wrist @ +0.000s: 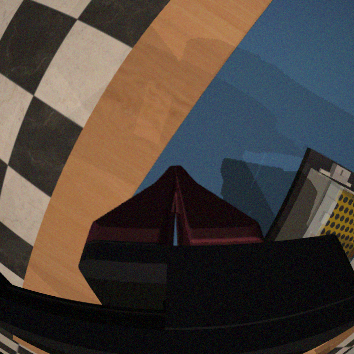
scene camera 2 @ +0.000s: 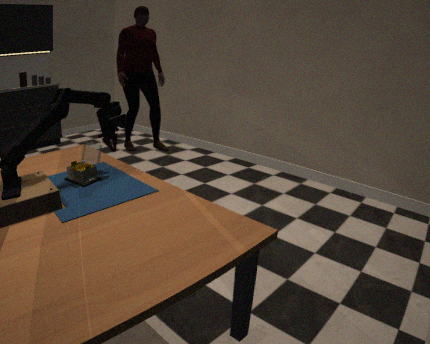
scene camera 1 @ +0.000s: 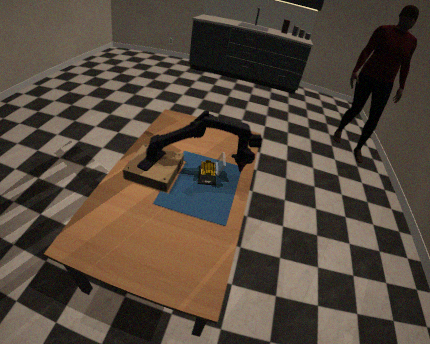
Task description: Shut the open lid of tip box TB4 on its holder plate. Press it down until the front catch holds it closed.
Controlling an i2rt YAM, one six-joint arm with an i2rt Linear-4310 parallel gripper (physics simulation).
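Places are measured from the arm's base along level axes (x ahead, y left, z up), in metres.
Pixels of known places: gripper, fingertip midpoint: (wrist: 175,174) (scene camera 2: 114,151) (scene camera 1: 240,171); arm's base at its link origin: (scene camera 2: 12,188) (scene camera 1: 151,159).
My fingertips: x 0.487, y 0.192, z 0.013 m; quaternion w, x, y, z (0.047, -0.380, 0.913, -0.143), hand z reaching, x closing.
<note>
Ahead of a thing's pixels: the offset from my fingertips to its top centre. "pt": to the spot under its first point. Level surfaces: height alone.
Tip box TB4 (scene camera 1: 208,168) (scene camera 2: 83,173) (wrist: 344,212) is a small pale box with yellow tips, sitting on its dark holder plate @[pt dx -0.149, dy -0.123, dz -0.078 m] (scene camera 1: 206,183) (wrist: 310,159). Its clear lid @[pt dx -0.124, dy +0.010, dz +0.026 m] (scene camera 1: 222,159) (scene camera 2: 91,152) stands open, roughly upright, on the side of the box toward the gripper. In the wrist view the lid cannot be made out; the gripper body covers that part. My gripper (scene camera 1: 239,166) (scene camera 2: 112,148) (wrist: 175,174) is shut and empty, with its dark red fingertips together. It hangs beyond the open lid, on the side away from the box, apart from it.
A blue mat @[dz -0.083 m] (scene camera 1: 192,202) (scene camera 2: 112,197) (wrist: 310,60) lies under the holder plate on the wooden table @[dz -0.086 m] (scene camera 1: 150,250) (scene camera 2: 165,260) (wrist: 115,135). The arm's wooden base block (scene camera 1: 150,175) stands beside the mat. The table edge runs close past the gripper. A person (scene camera 1: 377,65) (scene camera 2: 142,75) stands beyond the table.
</note>
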